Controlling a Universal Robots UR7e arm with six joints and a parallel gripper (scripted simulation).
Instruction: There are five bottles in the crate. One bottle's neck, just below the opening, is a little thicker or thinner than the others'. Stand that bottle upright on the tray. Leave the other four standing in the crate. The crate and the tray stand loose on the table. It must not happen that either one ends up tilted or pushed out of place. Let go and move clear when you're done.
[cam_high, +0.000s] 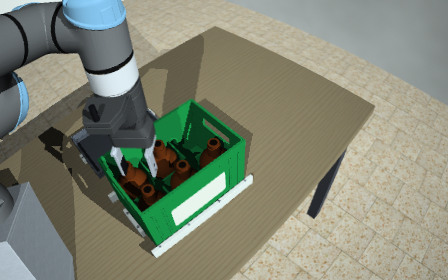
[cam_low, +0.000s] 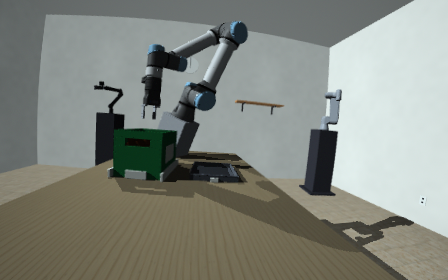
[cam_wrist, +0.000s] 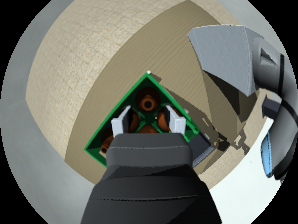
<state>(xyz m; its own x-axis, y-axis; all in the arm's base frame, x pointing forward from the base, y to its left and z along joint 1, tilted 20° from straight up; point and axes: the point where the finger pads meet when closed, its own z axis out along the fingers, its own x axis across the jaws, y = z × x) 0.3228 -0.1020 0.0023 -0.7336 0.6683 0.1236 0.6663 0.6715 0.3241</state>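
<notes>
Now: the crate 16 cm below my hand, 9 cm ahead of it and 5 cm to the left of it. Also, from my hand: dark grey tray (33 cm to the left, 23 cm below, 5 cm ahead).
</notes>
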